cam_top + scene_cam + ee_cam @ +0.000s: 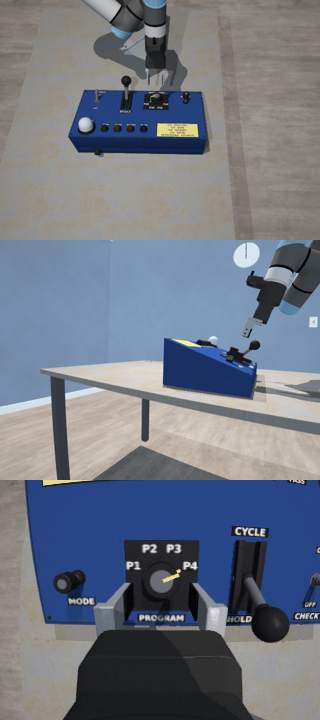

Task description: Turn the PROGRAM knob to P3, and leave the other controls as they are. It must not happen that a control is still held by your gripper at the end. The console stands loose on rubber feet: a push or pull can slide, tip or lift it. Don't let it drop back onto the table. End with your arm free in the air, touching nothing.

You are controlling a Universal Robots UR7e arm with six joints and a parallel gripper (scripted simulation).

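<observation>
Right now my hand is 4 cm short of the black program knob, 1 cm to the left of it and 8 cm above it. From my hand the other things lie so: ball-topped lever (1 cm ahead, 12 cm to the right, 7 cm below); then blue console (7 cm ahead, 6 cm to the right, 10 cm below); then mode knob (2 cm ahead, 12 cm to the left, 8 cm below).
</observation>
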